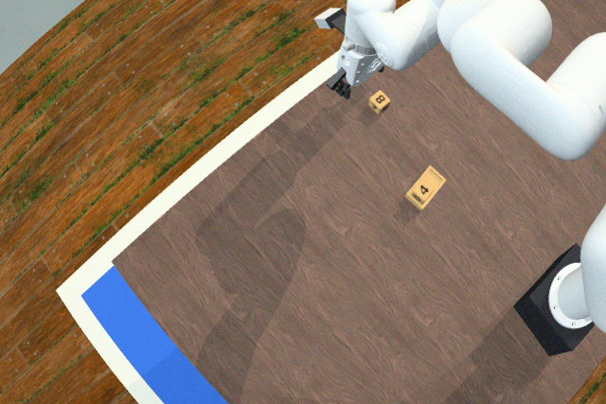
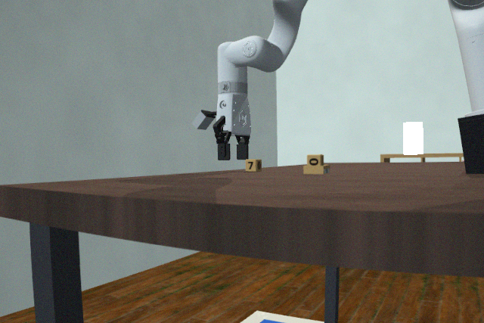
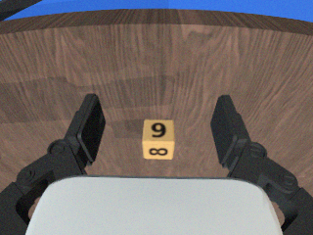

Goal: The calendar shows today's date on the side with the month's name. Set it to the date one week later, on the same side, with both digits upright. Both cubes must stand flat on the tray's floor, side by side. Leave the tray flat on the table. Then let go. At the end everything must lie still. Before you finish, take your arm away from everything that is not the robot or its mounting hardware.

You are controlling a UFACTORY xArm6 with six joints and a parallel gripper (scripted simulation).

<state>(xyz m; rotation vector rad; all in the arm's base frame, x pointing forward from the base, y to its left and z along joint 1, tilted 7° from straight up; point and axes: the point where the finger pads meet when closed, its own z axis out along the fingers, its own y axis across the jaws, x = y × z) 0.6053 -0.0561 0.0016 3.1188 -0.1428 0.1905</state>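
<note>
Now: hand 60 mm past the wooden cube and 20 mm above it. The rest, counted from my hand: tray: 230 mm behind, 70 mm to the left, 30 mm below.
</note>
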